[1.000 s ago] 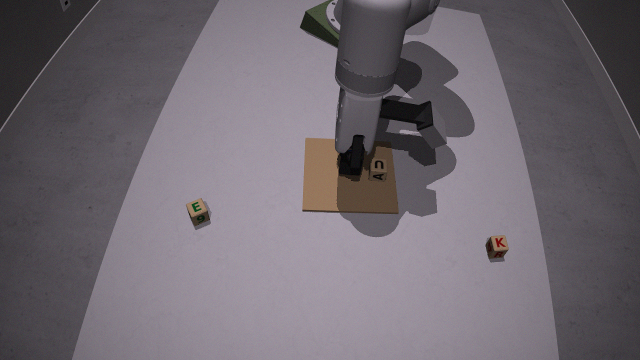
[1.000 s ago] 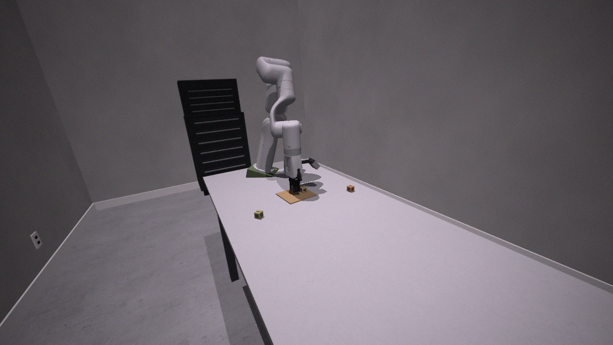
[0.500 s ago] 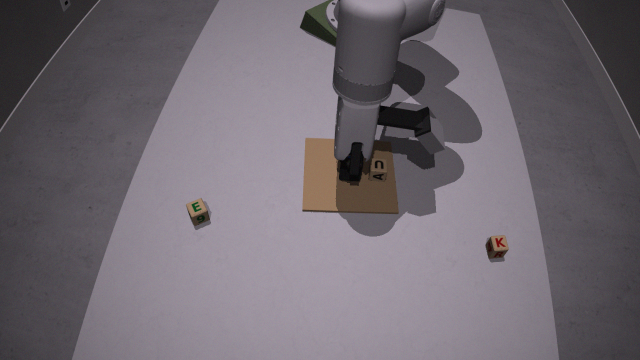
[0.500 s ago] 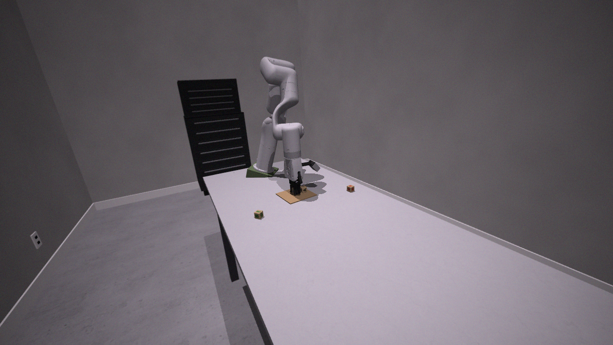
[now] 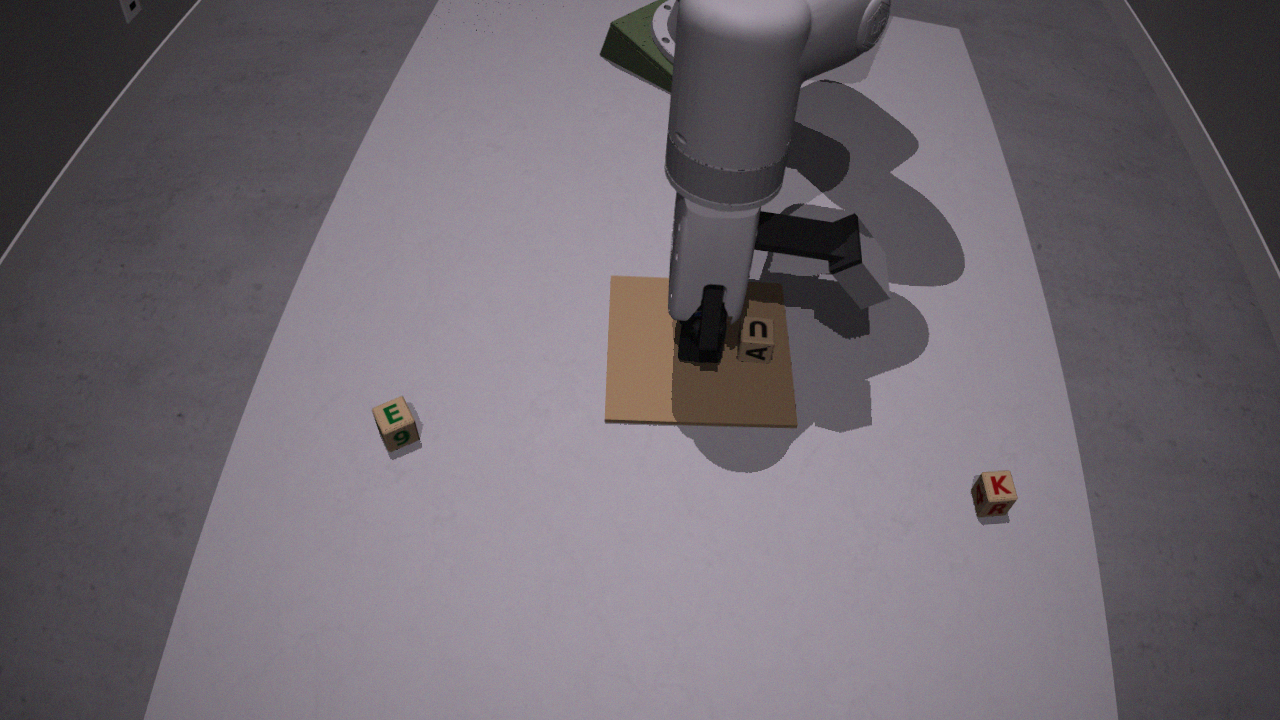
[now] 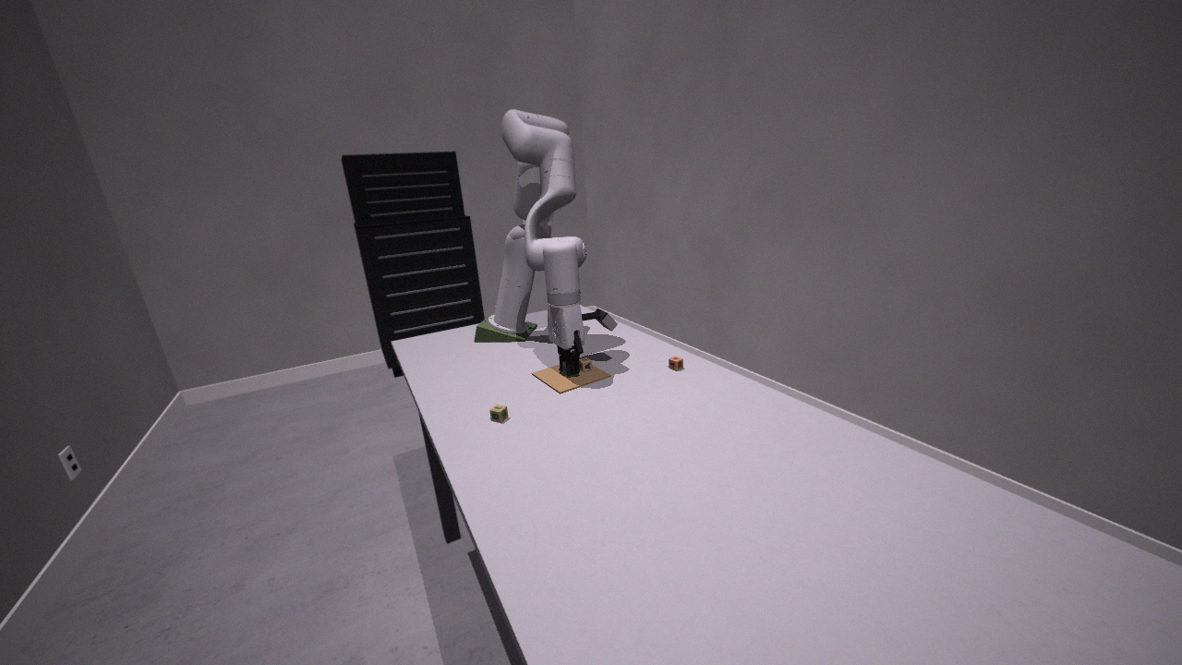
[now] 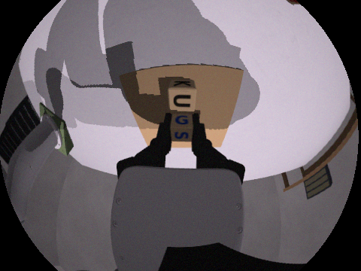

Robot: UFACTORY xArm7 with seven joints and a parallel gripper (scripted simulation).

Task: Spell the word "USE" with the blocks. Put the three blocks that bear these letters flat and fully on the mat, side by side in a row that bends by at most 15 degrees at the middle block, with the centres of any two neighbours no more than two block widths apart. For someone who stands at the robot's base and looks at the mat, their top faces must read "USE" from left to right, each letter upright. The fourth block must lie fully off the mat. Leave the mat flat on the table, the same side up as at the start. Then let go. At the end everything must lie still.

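The S block is 10 mm below my hand. The rest, counted from my hand: U block (40 mm to the left, 10 mm below); tan mat (30 mm below); E block (100 mm ahead, 220 mm to the right, 20 mm below).
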